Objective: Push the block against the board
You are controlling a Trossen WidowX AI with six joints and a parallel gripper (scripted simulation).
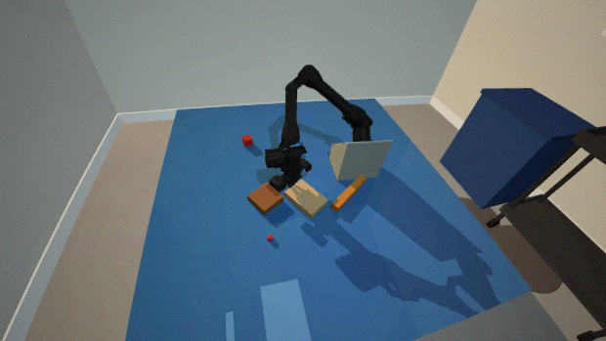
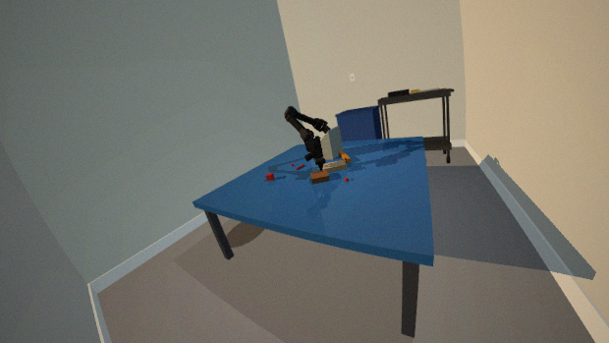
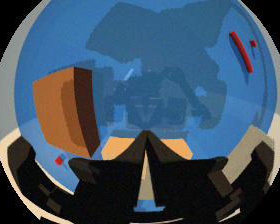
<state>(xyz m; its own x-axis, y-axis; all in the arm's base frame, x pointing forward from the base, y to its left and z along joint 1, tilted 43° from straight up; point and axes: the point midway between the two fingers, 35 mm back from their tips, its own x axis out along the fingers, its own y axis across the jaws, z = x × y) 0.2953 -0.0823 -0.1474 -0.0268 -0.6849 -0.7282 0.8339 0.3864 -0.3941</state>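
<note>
The tan block lies 7 cm to the left of my gripper tip, 5 cm behind it and 1 cm above it. The rest, counted from my gripper tip: thin red stick: 21 cm to the right, 6 cm behind; orange bar: 24 cm behind, 7 cm to the left, 1 cm above; brown block: 11 cm ahead, 5 cm to the left, 1 cm above.
</note>
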